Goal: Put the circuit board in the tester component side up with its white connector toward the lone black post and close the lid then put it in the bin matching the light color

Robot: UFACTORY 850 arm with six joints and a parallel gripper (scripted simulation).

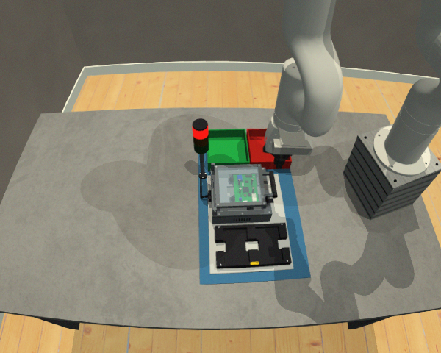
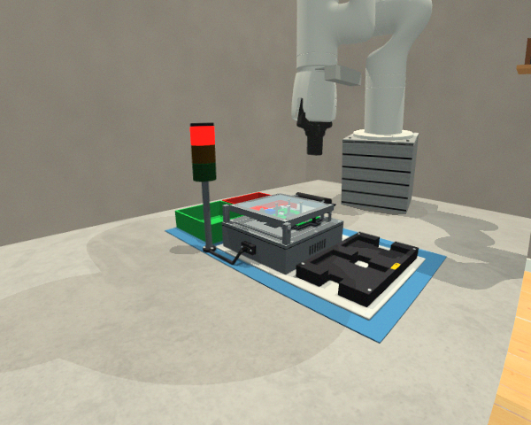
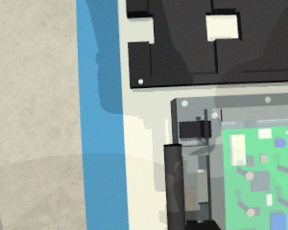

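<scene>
The black latch block lies 2 cm ahead of my hand, 6 cm to the left of it and 12 cm below it. Round my hand: tester bed: 9 cm ahead, 1 cm to the left, 14 cm below; then tester lid: 9 cm ahead, 12 cm below; then green circuit board: 8 cm ahead, 14 cm below.
</scene>
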